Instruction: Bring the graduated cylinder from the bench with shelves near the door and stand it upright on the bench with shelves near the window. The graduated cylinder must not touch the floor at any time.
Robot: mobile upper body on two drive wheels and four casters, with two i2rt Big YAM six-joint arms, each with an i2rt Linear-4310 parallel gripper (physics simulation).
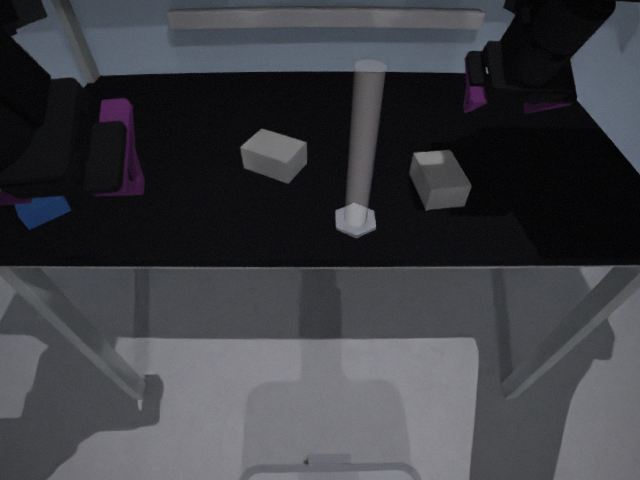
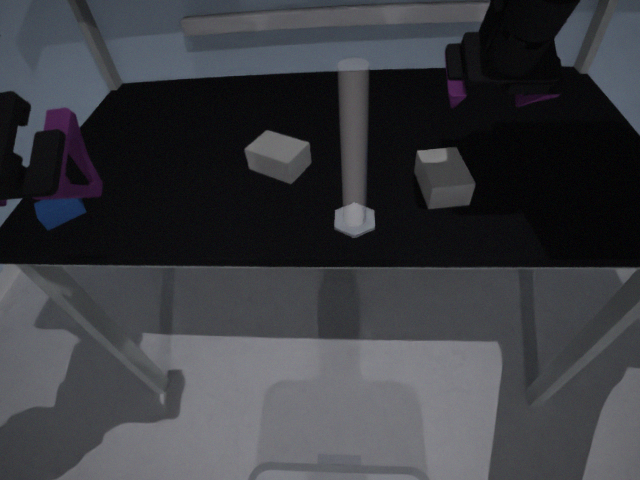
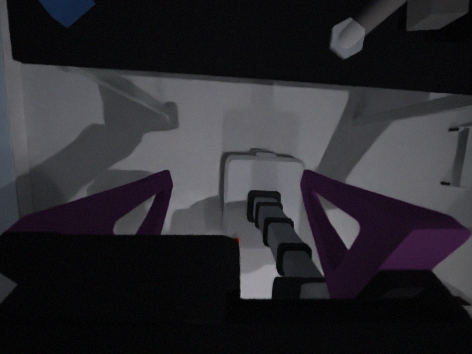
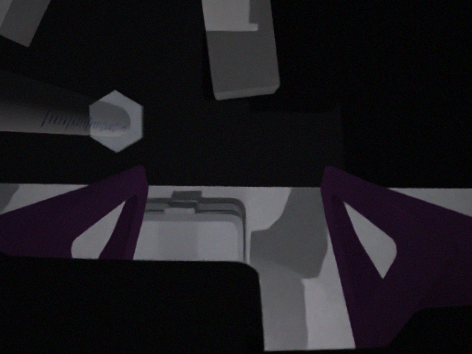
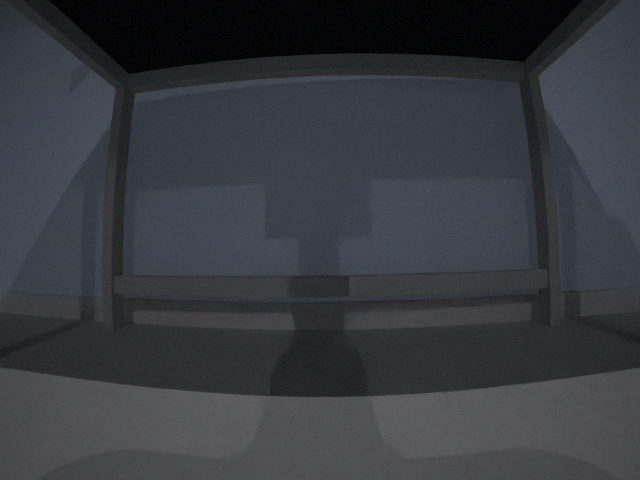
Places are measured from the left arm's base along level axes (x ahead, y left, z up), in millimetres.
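Where they show: left gripper, fingertip midpoint: [image 1: 85, 191] [image 2: 52, 194] [image 3: 236, 177]; right gripper, fingertip midpoint: [image 1: 494, 109] [image 2: 483, 103] [image 4: 234, 176].
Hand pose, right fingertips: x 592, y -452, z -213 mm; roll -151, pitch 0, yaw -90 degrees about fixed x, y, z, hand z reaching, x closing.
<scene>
Each offset is from my right fingertips to the top centre of the thing. Level surfaces: height alone.
The graduated cylinder {51 mm ahead, 178 mm left, 38 mm up} [image 1: 366, 129] [image 2: 354, 129] [image 3: 347, 39] [image 4: 116, 120], clear with a pale hexagonal base, stands upright near the front edge of the black bench top {283 mm down} [image 1: 206, 222] [image 2: 206, 222] [image 3: 200, 45] [image 4: 225, 150]. The frames do not show which bench this is. My right gripper [image 1: 497, 108] [image 2: 485, 105] [image 4: 234, 176] is open and empty, over the bench's right part, to the right of the cylinder and apart from it. My left gripper [image 1: 74, 196] [image 2: 49, 198] [image 3: 236, 177] is open and empty, over the bench's left end, far from the cylinder.
One pale block {235 mm ahead, 350 mm left, 225 mm down} [image 1: 273, 155] [image 2: 278, 156] lies left of the cylinder. Another pale block {147 mm ahead, 8 mm right, 225 mm down} [image 1: 439, 180] [image 2: 444, 178] [image 3: 435, 15] [image 4: 242, 55] lies to its right. A blue object {90 mm ahead, 839 mm left, 243 mm down} [image 1: 41, 211] [image 2: 59, 212] [image 3: 67, 10] lies at the left end. A low crossbar [image 5: 206, 285] joins the bench's back legs.
</scene>
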